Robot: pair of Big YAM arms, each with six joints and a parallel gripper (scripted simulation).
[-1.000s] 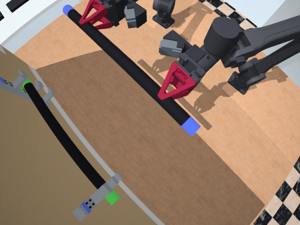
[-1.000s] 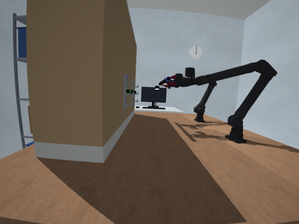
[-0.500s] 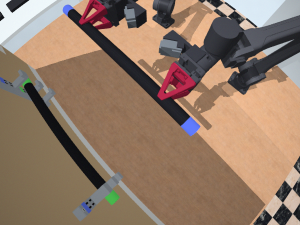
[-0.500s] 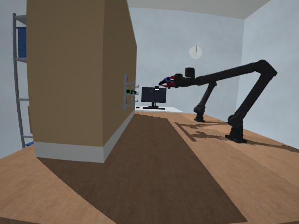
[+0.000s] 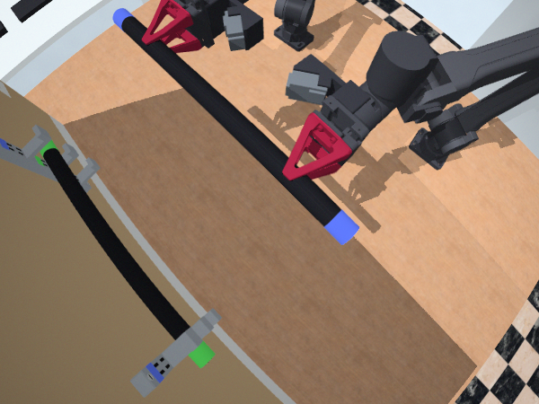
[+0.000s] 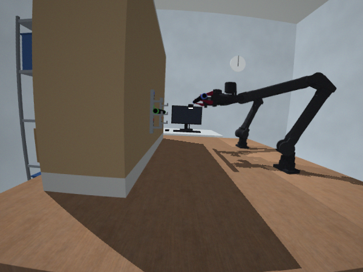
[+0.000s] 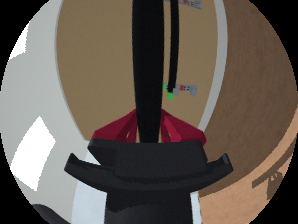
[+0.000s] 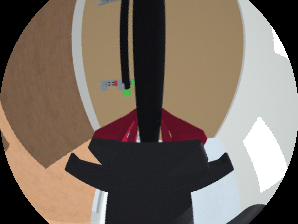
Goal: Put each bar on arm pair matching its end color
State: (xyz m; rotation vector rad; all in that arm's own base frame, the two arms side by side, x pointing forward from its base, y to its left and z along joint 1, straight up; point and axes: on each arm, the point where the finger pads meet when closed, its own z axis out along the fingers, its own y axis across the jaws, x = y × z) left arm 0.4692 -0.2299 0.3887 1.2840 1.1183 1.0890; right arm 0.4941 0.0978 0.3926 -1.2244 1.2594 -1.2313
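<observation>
The blue-ended bar lies 150 mm to the left of my right hand. The rest, counted from my right hand: brown wall: 450 mm ahead, 170 mm to the left, 60 mm above; green-ended bar: 260 mm ahead, 150 mm to the left, 100 mm below.
</observation>
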